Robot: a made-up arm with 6 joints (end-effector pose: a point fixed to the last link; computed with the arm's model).
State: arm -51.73 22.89 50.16 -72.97 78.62 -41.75
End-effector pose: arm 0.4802 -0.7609 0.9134 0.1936 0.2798 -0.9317 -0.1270
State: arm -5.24 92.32 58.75 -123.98 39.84 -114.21
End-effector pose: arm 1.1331 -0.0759 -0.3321 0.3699 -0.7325 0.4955 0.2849
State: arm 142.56 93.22 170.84 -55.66 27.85 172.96
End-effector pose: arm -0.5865 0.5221 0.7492 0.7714 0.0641 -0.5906 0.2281
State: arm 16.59 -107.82 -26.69 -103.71 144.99 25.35
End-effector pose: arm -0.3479 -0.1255 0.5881 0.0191 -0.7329 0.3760 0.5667
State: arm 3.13 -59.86 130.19 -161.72 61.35 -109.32
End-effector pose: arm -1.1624 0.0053 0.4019 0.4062 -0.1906 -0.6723 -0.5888
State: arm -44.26 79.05 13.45 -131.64 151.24 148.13
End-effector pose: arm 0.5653 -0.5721 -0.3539 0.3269 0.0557 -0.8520 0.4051
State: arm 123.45 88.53 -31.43 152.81 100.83 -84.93
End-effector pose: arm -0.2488 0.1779 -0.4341 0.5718 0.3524 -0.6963 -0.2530
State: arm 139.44 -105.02 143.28 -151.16 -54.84 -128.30
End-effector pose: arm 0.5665 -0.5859 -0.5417 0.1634 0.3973 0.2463 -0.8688
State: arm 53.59 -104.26 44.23 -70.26 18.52 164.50
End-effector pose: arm -0.6204 -0.9225 0.4237 0.5438 0.1976 -0.6159 -0.5346
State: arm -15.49 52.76 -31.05 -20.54 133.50 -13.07
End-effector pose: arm 0.5232 -0.2884 -0.1191 0.8560 -0.0278 -0.4682 -0.2174
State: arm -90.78 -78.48 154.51 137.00 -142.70 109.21
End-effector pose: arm 0.0526 0.8890 -0.2249 0.5333 0.0098 -0.4351 -0.7254
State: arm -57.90 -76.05 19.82 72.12 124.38 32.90
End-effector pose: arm -0.3919 0.6037 0.9197 0.4280 0.7878 0.4107 -0.1661
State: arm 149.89 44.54 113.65 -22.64 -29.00 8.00
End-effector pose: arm -0.5357 0.4485 1.1808 0.0968 0.3881 -0.0353 0.9158
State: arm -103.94 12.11 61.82 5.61 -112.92 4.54
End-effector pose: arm -0.2511 -0.5215 1.2323 0.5288 0.3705 0.3223 -0.6923
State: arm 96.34 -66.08 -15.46 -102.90 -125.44 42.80
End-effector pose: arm -0.0013 -0.0553 0.8660 0.3536 0.1193 0.0487 -0.9265
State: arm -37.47 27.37 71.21 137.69 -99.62 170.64
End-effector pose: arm 0.5920 -0.4080 1.1278 0.1848 0.0084 -0.9684 -0.1670
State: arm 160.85 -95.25 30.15 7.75 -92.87 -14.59
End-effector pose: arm 0.9594 -0.2023 0.6334 0.1662 0.3460 0.0850 0.9195
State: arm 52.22 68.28 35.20 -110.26 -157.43 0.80
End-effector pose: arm 0.6300 0.8318 -0.0635 0.3524 -0.1346 -0.6910 -0.6166
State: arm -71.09 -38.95 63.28 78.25 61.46 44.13
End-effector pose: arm -0.1654 0.5479 1.2289 0.3782 0.8639 0.1364 0.3033
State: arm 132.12 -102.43 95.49 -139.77 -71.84 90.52
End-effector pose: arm 0.7823 -0.9167 -0.1132 0.4052 -0.3651 0.8007 0.2478
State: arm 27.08 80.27 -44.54 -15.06 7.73 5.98
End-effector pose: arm 0.2796 -0.0069 -0.3215 0.5561 -0.1505 0.8150 0.0620
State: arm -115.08 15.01 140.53 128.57 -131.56 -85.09
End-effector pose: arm 0.1656 0.1641 1.1641 0.5121 0.0398 0.8234 0.2414
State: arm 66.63 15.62 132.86 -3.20 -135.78 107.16
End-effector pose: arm 0.0346 -0.1266 1.2674 0.3784 -0.7018 -0.3742 0.4735
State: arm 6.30 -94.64 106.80 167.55 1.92 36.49
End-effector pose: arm -1.1937 -0.0510 -0.0983 0.1140 0.1212 0.2021 -0.9651
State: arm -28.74 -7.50 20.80 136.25 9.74 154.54
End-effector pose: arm 0.4814 -0.2271 1.1048 0.8150 0.4951 -0.2958 -0.0562
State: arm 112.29 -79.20 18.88 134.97 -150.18 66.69
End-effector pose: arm 0.2358 -0.6795 0.9023 0.7908 -0.3066 0.4912 0.1984
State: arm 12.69 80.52 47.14 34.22 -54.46 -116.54
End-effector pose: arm 1.1501 0.1457 -0.0664 0.6926 0.3872 0.3093 -0.5241
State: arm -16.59 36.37 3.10 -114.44 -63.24 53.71
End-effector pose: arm 0.8724 -0.2544 0.1958 0.7326 0.6124 0.1365 0.2640
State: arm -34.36 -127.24 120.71 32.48 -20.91 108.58
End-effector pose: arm -0.5756 0.3205 -0.8170 0.3103 -0.2585 0.4598 0.7909
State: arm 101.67 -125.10 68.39 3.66 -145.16 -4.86
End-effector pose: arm 0.3437 -1.0390 -0.3322 0.5388 0.3888 -0.2309 0.7108
